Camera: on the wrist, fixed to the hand. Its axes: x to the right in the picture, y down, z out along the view.
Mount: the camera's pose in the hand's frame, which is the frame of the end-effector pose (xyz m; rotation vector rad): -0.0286 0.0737 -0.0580 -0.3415 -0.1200 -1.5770
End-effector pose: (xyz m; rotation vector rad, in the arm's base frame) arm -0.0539 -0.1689 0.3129 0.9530 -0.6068 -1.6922
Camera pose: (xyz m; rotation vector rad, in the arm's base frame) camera 0.0379 -0.1619 0.3466 -0.9988 -0.5526 2.7348
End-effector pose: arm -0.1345 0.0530 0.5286 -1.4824 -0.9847 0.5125
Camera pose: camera -0.0835 0.0023 0.4620 -0.5483 -2.0037 -0.7461
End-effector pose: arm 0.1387 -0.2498 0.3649 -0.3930 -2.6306 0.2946
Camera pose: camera 0.2070 -0.1820 0.3837 1.5599 -2.2542 -0.6484
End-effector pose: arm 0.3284 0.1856 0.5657 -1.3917 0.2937 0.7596
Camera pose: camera 0.2747 0.1211 0.5151 -1.3975 -1.0024 -0.4582
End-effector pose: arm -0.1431 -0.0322 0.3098 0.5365 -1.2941 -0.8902
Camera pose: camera -0.0687 0.0254 0.3373 1.2520 -0.5745 -2.3854
